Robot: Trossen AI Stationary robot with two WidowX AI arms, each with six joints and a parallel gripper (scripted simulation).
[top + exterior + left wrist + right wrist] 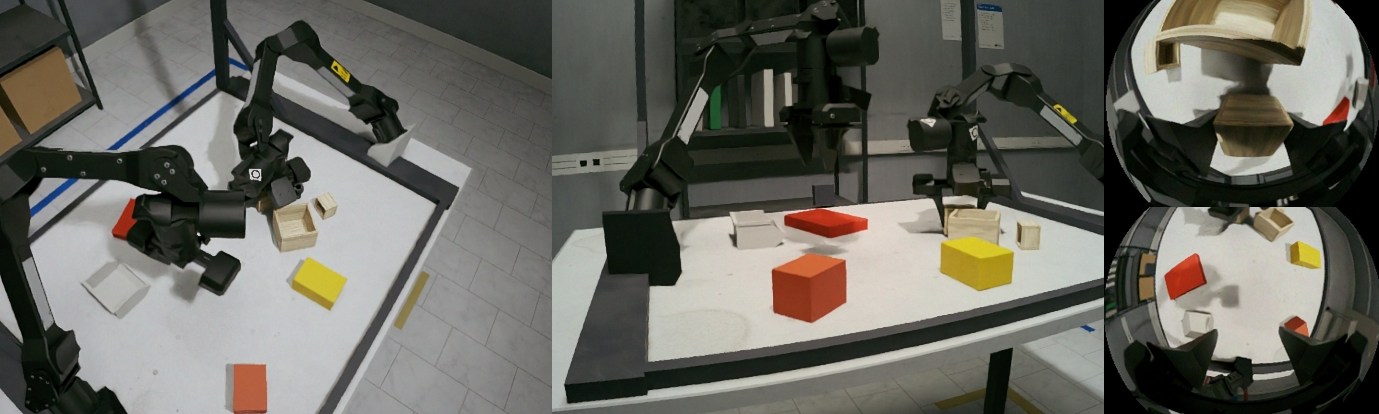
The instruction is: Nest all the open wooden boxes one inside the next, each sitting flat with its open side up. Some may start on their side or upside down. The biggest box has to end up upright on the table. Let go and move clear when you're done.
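My left gripper is now 2 cm past the medium wooden box, 1 cm to the right of it and 1 cm above it. The rest, counted from my left hand: biggest wooden box: 10 cm ahead, 2 cm to the right, 3 cm below; small wooden box: 11 cm ahead, 9 cm to the left, 3 cm below; tiny wooden box: 3 cm behind, 7 cm to the left, 4 cm below.
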